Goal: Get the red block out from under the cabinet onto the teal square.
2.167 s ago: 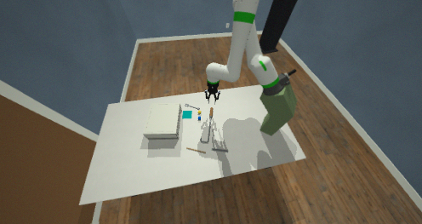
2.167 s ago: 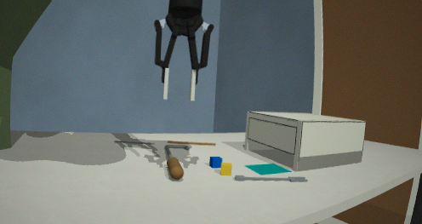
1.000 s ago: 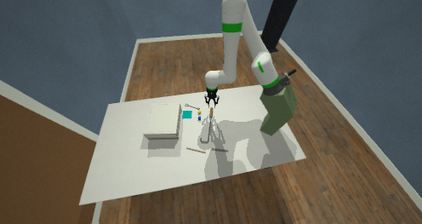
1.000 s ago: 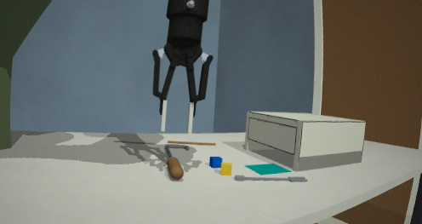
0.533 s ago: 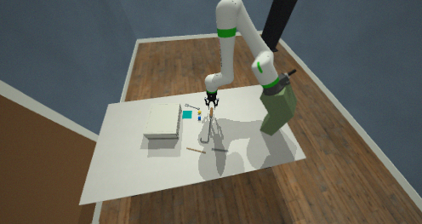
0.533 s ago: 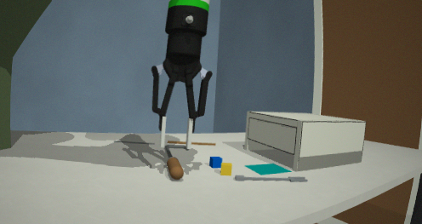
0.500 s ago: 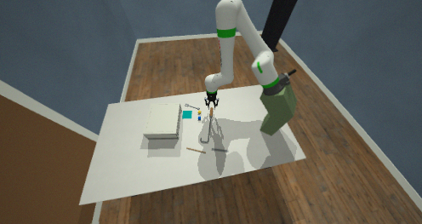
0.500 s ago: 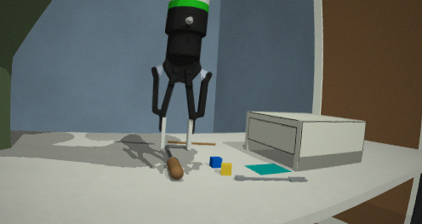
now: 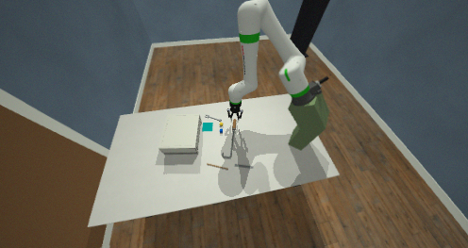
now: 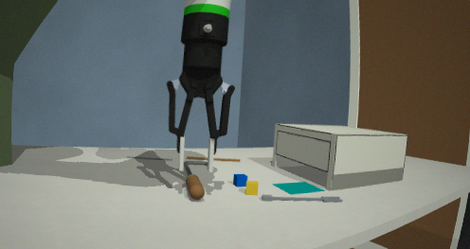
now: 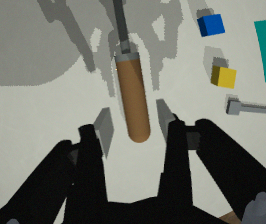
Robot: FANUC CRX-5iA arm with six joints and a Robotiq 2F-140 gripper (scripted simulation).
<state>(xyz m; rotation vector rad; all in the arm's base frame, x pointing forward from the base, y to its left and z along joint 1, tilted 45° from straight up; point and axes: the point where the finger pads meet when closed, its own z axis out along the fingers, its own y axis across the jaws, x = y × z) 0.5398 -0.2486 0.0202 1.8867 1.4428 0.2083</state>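
The yellow cube is 12 cm ahead of my hand, 7 cm below it and 3 cm to the right of it. Round my hand: blue block: 14 cm ahead, 7 cm below, 3 cm to the left; grey wrench: 17 cm ahead, 13 cm to the right, 8 cm below; hooked tool: 12 cm to the left, 9 cm ahead, 7 cm below.
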